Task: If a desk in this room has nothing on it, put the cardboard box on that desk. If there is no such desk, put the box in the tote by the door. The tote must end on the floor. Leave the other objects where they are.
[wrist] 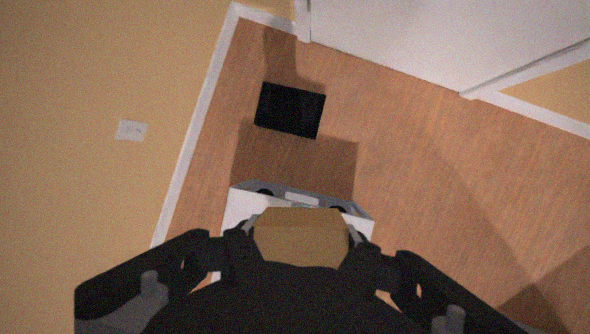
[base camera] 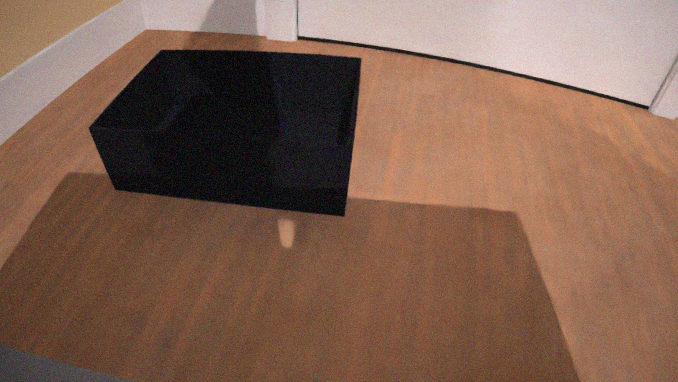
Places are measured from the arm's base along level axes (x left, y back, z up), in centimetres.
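Where they show: gripper, fingertip midpoint: [wrist: 300,231].
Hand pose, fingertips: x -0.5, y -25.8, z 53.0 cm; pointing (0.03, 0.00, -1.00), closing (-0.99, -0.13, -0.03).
Observation:
Each offset is from my fingertips to the top centre of the thing. Level surfaces: height alone.
The cardboard box {dx -0.7, dy +3.1, dz +3.1 cm} [wrist: 301,240] is brown and sits between the fingertips in the wrist view. My gripper [wrist: 300,231] is shut on it and holds it high, above the front of the robot's own base. The black tote {dx +15.1, dy -24.5, dz -82.7 cm} [base camera: 225,130] [wrist: 290,110] stands upright on the floor, open at the top, a short way in front of the base and near the door. Its inside is very dark, so its contents cannot be told. No desk shows in either view.
The white door [base camera: 475,40] [wrist: 425,35] is behind the tote. A yellow wall [wrist: 100,75] with a white baseboard [base camera: 60,70] [wrist: 195,130] runs along the left, with an outlet {dx +62.4, dy -1.1, dz -46.9 cm} [wrist: 131,130] on it. The white robot base [wrist: 245,205] shows below the box. Shadows lie on the wooden floor {dz -92.7 cm} [base camera: 475,150] [wrist: 425,190].

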